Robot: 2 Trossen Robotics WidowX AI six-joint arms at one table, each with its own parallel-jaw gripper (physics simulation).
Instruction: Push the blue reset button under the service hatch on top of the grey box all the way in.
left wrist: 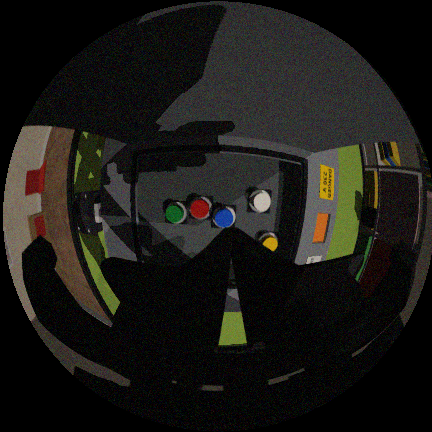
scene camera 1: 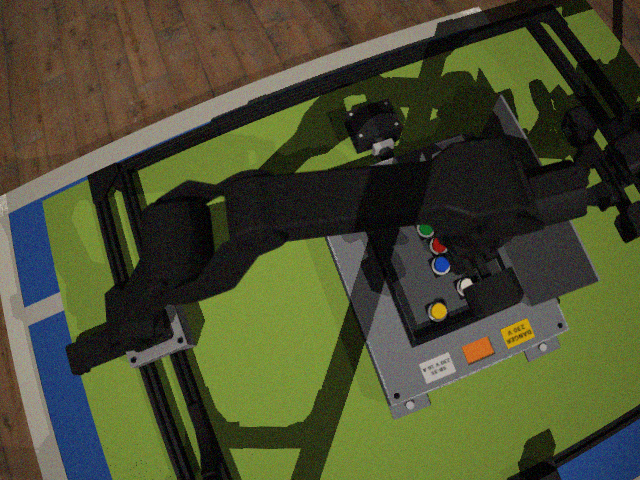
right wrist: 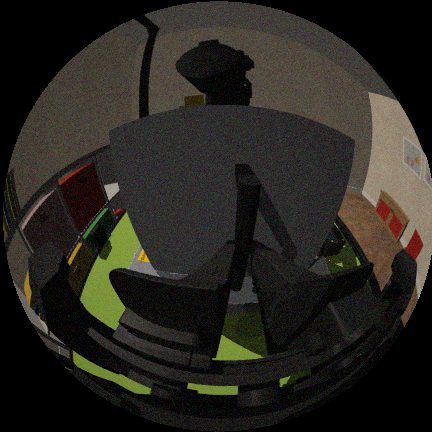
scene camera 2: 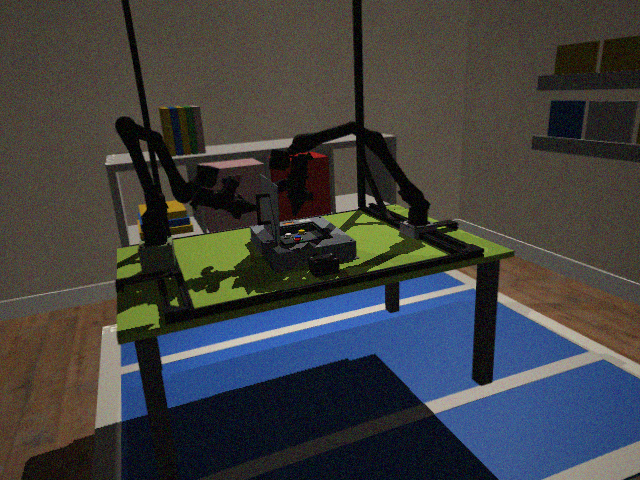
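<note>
Left gripper: shut, holding nothing; visible in the left wrist view and scene camera 2. Right gripper: visible in scene camera 2 and the right wrist view. A service hatch is visible as well.
</note>
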